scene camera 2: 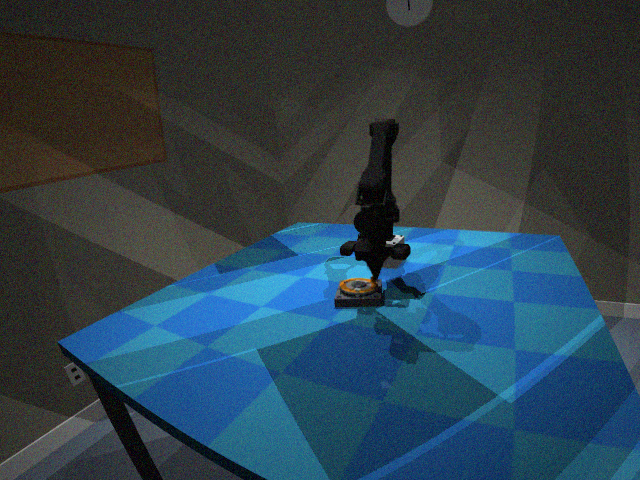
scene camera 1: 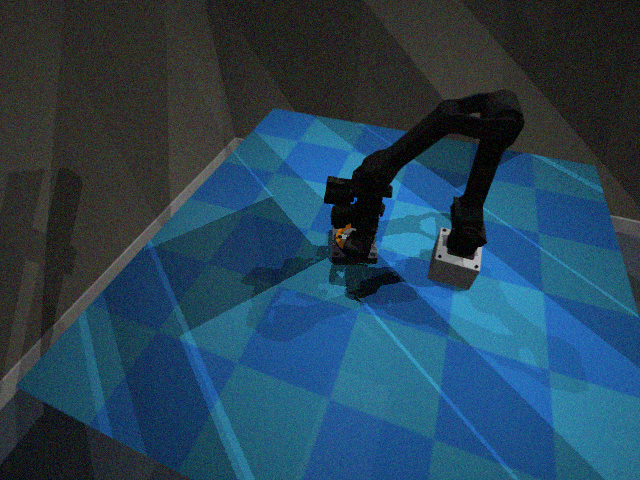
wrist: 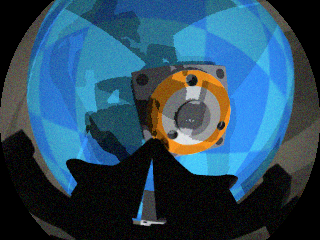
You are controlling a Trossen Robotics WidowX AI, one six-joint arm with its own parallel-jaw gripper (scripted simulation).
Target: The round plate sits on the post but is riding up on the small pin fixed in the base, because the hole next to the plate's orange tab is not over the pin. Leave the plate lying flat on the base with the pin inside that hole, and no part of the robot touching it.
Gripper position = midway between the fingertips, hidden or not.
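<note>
There is a round plate [wrist: 165, 101] that I can see in the wrist view. That view also shows me a base [wrist: 144, 82], and I find the base [scene camera 2: 342, 299] in scene camera 2 as well. As for my gripper [scene camera 1: 361, 248], it is visible in scene camera 1. Scene camera 2 shows my gripper [scene camera 2: 376, 279] too, and so does the wrist view, with the gripper [wrist: 153, 141] in it.
</note>
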